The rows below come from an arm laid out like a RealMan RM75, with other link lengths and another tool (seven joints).
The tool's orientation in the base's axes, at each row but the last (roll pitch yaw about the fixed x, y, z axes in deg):
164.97, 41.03, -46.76
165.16, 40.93, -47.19
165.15, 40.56, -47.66
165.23, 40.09, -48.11
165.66, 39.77, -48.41
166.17, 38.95, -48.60
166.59, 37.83, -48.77
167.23, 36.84, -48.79
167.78, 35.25, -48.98
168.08, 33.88, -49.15
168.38, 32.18, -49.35
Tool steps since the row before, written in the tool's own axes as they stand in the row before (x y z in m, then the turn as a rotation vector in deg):
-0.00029, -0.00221, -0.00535, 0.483, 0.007, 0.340
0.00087, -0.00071, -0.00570, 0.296, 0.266, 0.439
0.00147, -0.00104, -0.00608, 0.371, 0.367, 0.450
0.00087, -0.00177, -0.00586, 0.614, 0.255, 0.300
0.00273, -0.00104, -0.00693, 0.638, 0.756, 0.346
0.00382, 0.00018, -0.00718, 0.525, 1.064, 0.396
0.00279, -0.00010, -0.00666, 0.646, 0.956, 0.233
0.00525, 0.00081, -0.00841, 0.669, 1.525, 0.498
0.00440, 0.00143, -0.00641, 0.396, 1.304, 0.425
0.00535, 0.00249, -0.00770, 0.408, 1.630, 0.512
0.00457, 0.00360, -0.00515, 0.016, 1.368, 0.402
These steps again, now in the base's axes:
0.00448, 0.00038, 0.00366, 0.034, -0.174, -0.563
0.00439, -0.00158, 0.00346, -0.278, -0.244, -0.463
0.00510, -0.00180, 0.00331, -0.307, -0.361, -0.500
0.00507, -0.00086, 0.00343, -0.024, -0.457, -0.568
0.00617, -0.00285, 0.00322, -0.349, -0.839, -0.522
0.00604, -0.00452, 0.00305, -0.630, -0.991, -0.431
0.00530, -0.00355, 0.00339, -0.406, -1.030, -0.400
0.00688, -0.00624, 0.00356, -0.908, -1.388, -0.520
0.00482, -0.00560, 0.00282, -0.870, -1.079, -0.342
0.00520, -0.00731, 0.00370, -1.125, -1.299, -0.364
0.00263, -0.00689, 0.00245, -1.110, -0.888, -0.109

